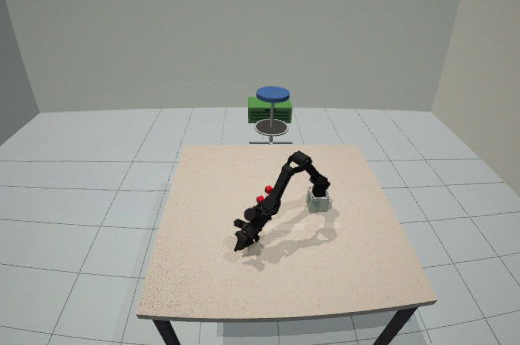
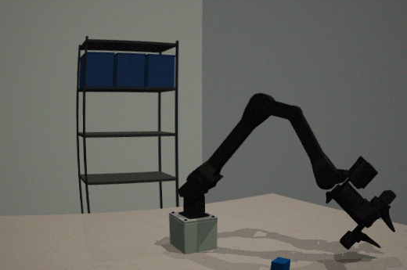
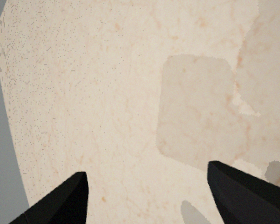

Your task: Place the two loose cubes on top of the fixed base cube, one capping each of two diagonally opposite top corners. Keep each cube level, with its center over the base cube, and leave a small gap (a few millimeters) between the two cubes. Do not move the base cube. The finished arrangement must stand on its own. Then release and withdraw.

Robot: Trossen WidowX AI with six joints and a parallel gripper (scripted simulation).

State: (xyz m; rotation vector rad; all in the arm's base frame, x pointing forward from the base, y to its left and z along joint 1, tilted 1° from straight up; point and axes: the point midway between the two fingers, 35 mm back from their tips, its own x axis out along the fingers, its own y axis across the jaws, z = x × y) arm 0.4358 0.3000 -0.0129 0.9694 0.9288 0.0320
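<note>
My gripper tip is 25 cm to the left of the blue base cube, 16 cm past it and 4 cm above it.
</note>
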